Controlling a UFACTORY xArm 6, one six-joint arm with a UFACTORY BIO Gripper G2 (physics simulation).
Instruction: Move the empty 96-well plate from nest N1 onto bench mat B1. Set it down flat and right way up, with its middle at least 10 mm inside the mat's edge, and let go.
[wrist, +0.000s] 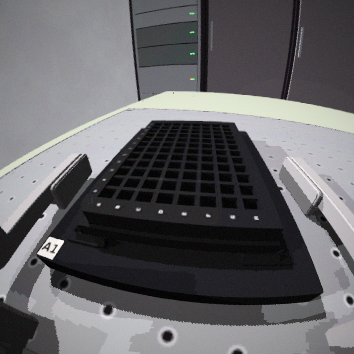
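Observation:
There's a black nest (216, 277) here, and a black 96-well plate (192, 184) as well. You can also see the gripper (184, 162).

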